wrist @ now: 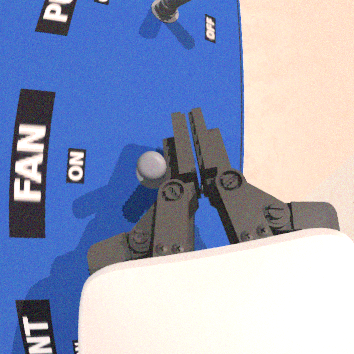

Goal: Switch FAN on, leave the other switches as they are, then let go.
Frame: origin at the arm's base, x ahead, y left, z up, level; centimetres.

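Seen in the pictures: gripper, fingertip midpoint: (188,127).
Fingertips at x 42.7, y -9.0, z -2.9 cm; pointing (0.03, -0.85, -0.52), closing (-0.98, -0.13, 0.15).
A point is followed by its place in that frame.
The FAN switch lever (151,166) {x 44.7, y -6.6, z 0.7 cm} shows its round light-grey tip nearly end-on, just left of the fingers; the tip mostly hides its base. The black FAN label (29,162) {x 51.5, y -7.4, z -1.5 cm} is at the left, with the ON label (76,166) {x 49.1, y -7.1, z -2.5 cm} between it and the lever. FAN's OFF label does not show. My gripper (188,127) {x 42.7, y -9.0, z -2.9 cm} is shut with nothing between its fingers. Its left finger is right beside the lever tip, on the side away from the ON label; I cannot tell whether they touch.
The blue panel (125,95) {x 46.3, y -11.4, z -3.5 cm} has a right edge near the fingers, with a pale surface (300,90) {x 26.9, y -16.1, z -13.1 cm} beyond. At the top, another switch lever (166,11) {x 43.5, y -17.9, z -3.6 cm} stands near an OFF label (210,28) {x 39.9, y -18.1, z -5.8 cm} and a cut-off label (56,17) {x 50.4, y -16.5, z -1.5 cm} starting "PU". A label ending "NT" (36,327) {x 52.6, y 2.4, z -1.5 cm} is lower left.
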